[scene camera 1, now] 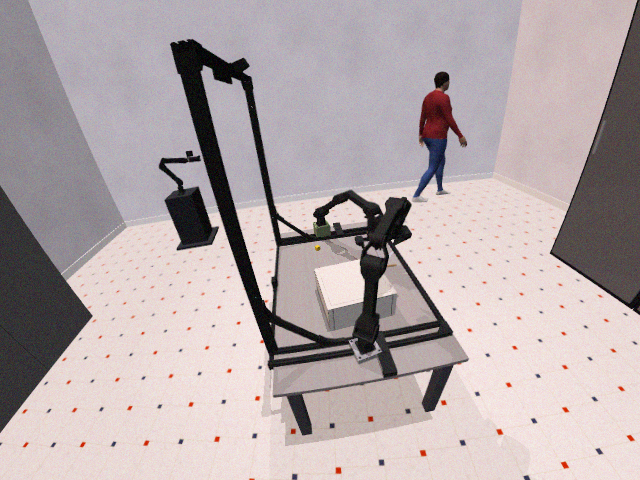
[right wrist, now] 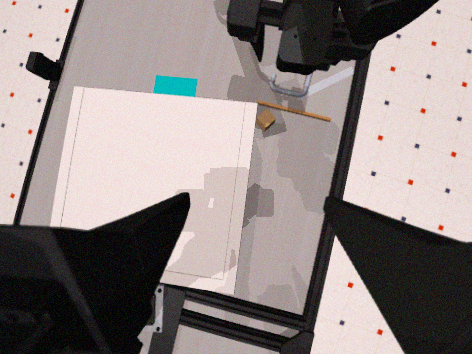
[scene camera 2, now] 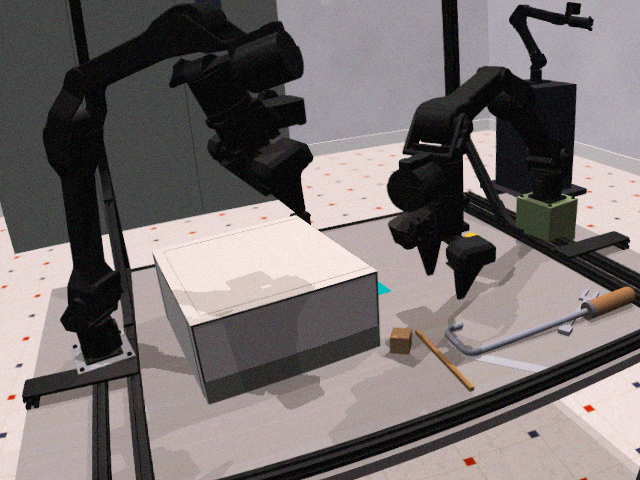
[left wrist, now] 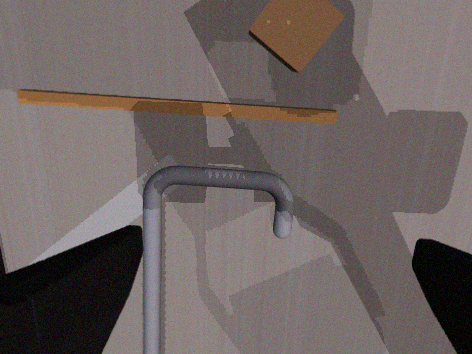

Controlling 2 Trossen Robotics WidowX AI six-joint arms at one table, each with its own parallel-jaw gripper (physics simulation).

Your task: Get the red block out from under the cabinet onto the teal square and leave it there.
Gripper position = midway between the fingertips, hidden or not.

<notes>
The left gripper (scene camera 2: 444, 286) is open and holds nothing. Also in view: a tan cube (left wrist: 293, 39). The right gripper (scene camera 2: 284, 203) is open, holding nothing. The table carries a wooden stick (left wrist: 40, 97). Also in view: a hooked tool (scene camera 2: 591, 309), a flat grey strip (left wrist: 126, 206) and a cabinet top (scene camera 2: 217, 274).
The hooked tool shows as well in the left wrist view (left wrist: 172, 175). The left gripper is seen too in the right wrist view (right wrist: 285, 65) and in the left wrist view (left wrist: 277, 245). The right gripper also shows in the right wrist view (right wrist: 256, 200). Scene camera 1 does not show the tan cube, which is hidden by the right arm.
</notes>
